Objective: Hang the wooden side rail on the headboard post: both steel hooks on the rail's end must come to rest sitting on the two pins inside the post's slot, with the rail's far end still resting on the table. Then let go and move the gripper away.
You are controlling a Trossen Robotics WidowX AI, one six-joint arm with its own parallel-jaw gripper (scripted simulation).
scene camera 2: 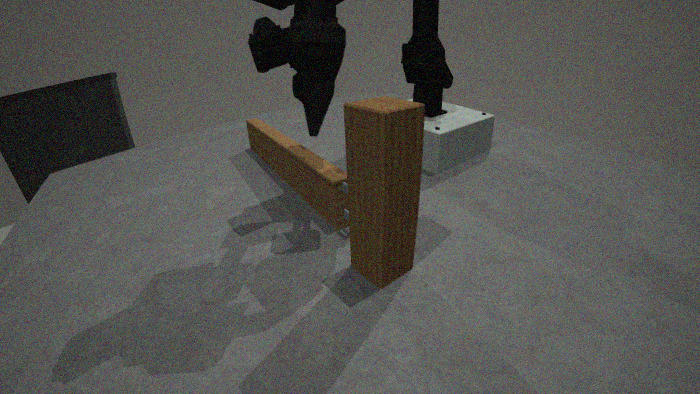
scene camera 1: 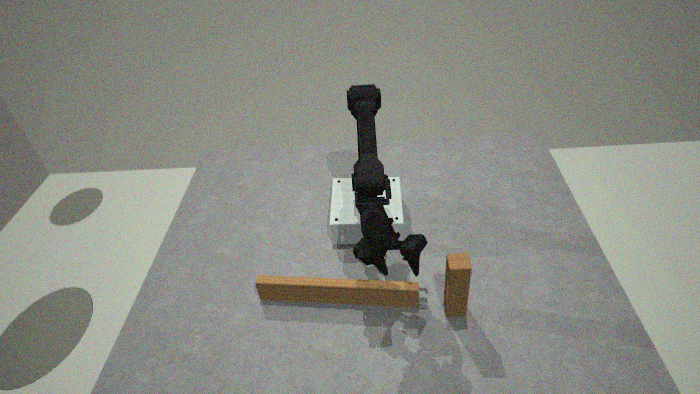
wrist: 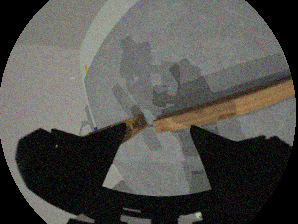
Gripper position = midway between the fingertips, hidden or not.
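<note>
In scene camera 2 you'd see the gripper (scene camera 2: 313, 130), which is open and holding nothing, and there's a wooden side rail (scene camera 2: 322, 185) plus a headboard post (scene camera 2: 384, 141). Scene camera 1 has the rail (scene camera 1: 284, 288), the gripper (scene camera 1: 401, 275) and the post (scene camera 1: 458, 272). And the wrist view shows the gripper (wrist: 158, 127) too.
</note>
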